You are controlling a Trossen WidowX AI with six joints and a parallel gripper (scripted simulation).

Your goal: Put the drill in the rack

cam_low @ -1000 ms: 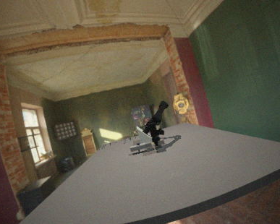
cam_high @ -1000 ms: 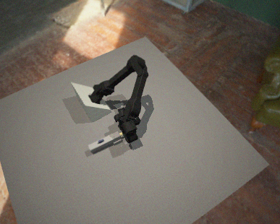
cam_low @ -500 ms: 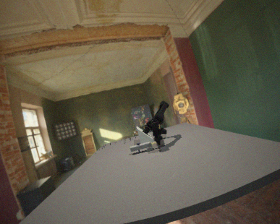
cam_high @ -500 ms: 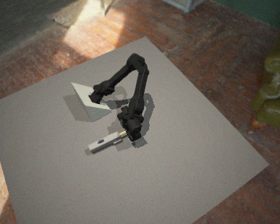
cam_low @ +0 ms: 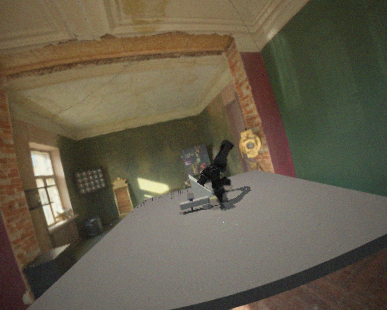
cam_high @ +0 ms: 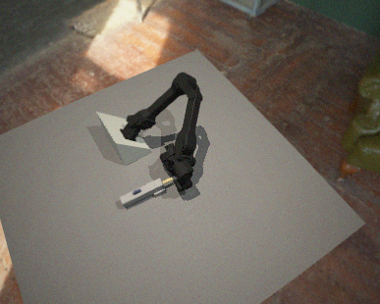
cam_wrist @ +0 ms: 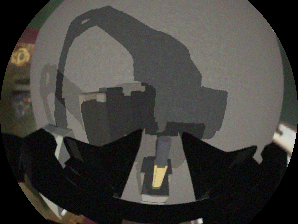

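Right now my gripper tip is 5 cm to the left of the drill and 3 cm below it. From my gripper tip the other things lie so: light grey fixture block (1 cm behind, 15 cm to the right, 2 cm above); blue key (1 cm behind, 18 cm to the right, 3 cm above).
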